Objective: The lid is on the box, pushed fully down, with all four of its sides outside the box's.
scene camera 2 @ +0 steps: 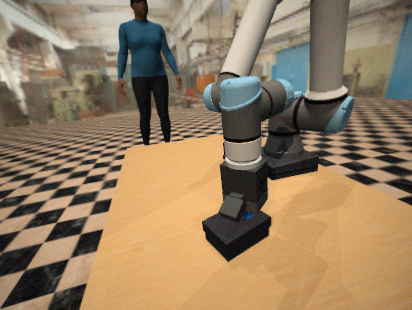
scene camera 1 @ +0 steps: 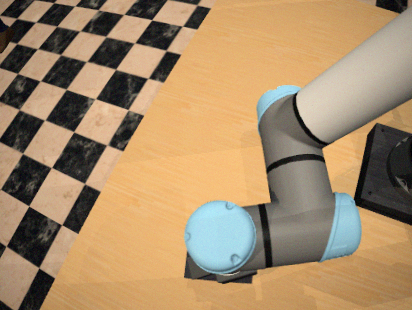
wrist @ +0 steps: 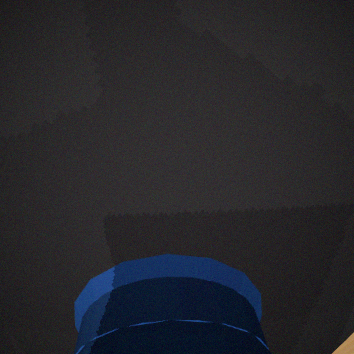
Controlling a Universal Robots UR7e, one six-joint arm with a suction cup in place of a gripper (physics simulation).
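Pixels of known places: hand, tool point: (scene camera 2: 246,217) (wrist: 166,278); arm's base, link origin: (scene camera 2: 283,151).
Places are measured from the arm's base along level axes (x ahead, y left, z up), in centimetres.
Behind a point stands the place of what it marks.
The black lid (scene camera 1: 244,280) @[z -0.8, x 34.0, y 30.0 cm] (scene camera 2: 237,230) @[z -1.0, x 41.4, y 30.0 cm] (wrist: 175,150) sits level on the black box (scene camera 2: 247,243) @[z -4.5, x 39.6, y 31.0 cm] in the scene camera 2 view. Its rim stands out around the box on the two sides facing that camera, and a band of box wall shows below the rim. The two far sides are hidden, and I cannot tell whether the lid is fully down. My gripper, a blue suction cup (scene camera 2: 247,215) (wrist: 170,267), is against the lid's top and holds it. In the scene camera 1 view the arm's wrist covers most of the lid and the whole cup.
The box stands on the wooden table (scene camera 1: 200,100) @[z -6.1, x 54.0, y -11.5 cm] (scene camera 2: 165,200) @[z -6.1, x 50.7, y 1.1 cm]. The arm's dark base (scene camera 1: 375,175) @[z -0.7, x 10.0, y 2.9 cm] (scene camera 2: 295,166) @[z -2.4, x 3.7, y 10.1 cm] stands behind it, at the right in the scene camera 1 view. A person in a blue top (scene camera 2: 145,50) stands beyond the table's far edge.
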